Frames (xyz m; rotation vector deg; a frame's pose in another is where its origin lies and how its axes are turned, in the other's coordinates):
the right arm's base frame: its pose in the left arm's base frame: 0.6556 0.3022 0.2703 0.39 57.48 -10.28
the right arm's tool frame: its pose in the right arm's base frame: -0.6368 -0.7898 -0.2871 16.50 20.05 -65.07
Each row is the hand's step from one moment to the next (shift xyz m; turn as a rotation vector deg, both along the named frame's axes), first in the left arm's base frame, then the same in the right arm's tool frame.
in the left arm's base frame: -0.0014 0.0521 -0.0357 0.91 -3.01 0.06
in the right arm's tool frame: -0.0262 0.0399 -0.0414 2.24 -0.27 2.20
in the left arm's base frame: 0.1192 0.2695 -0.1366 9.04 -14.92 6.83
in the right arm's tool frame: -0.1930 0.2425 -0.0972 6.73 -3.79 17.07
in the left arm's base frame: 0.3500 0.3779 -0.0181 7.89 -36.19 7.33
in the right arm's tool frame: -0.4034 0.3117 0.0760 24.58 -10.17 26.80
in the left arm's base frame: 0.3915 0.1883 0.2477 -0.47 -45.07 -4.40
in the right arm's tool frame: -0.3829 0.0823 0.3110 39.88 -8.15 19.86
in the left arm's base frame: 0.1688 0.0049 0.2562 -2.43 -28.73 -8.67
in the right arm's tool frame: -0.1724 -0.0994 0.2335 28.80 -1.88 8.59
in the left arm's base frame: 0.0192 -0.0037 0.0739 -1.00 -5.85 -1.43
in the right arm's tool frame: -0.0373 -0.0471 0.0473 5.84 -0.94 1.50
